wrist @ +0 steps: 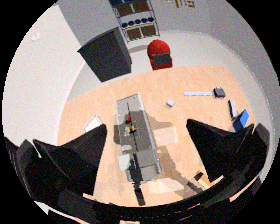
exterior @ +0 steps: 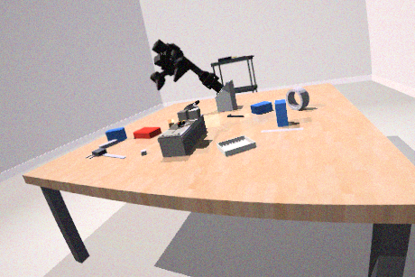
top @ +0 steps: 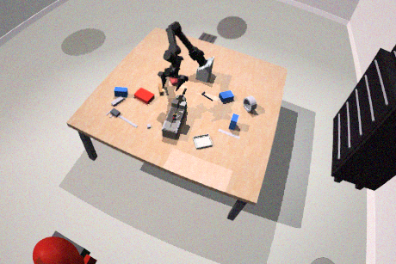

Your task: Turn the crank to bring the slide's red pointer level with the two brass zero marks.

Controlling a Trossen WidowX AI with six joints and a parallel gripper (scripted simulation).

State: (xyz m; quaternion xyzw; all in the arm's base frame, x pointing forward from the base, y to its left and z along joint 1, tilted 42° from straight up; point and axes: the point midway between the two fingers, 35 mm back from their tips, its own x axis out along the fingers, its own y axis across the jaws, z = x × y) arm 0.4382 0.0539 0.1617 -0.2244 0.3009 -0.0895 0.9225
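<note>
My gripper tip is now 13 cm past the dark crank handle, 5 cm to the right of it and 11 cm above it. Round my gripper tip: red block (6 cm behind, 22 cm to the right, 21 cm below); then white tray (11 cm ahead, 28 cm to the left, 22 cm below); then red pointer (8 cm ahead, 7 cm to the left, 14 cm below).
</note>
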